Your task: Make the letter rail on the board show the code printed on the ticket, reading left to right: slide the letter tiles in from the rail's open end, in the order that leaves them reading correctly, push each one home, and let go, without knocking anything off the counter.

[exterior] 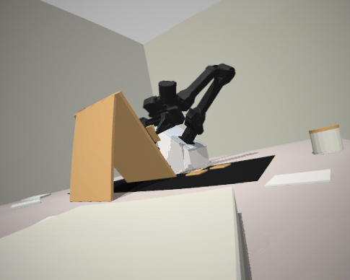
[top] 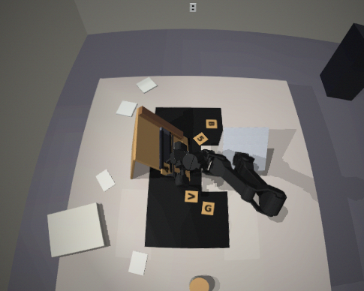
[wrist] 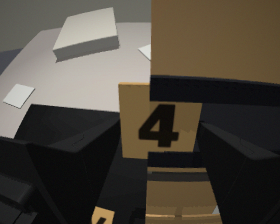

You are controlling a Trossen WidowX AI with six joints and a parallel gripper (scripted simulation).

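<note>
The white ticket lies 3 cm behind my gripper tip, 13 cm to the right of it and 8 cm below it. Round my gripper tip: black mat (12 cm behind, 8 cm to the right, 16 cm below); tile marked 4 (right at my gripper tip); v tile (12 cm behind, 7 cm to the left, 15 cm below).
</note>
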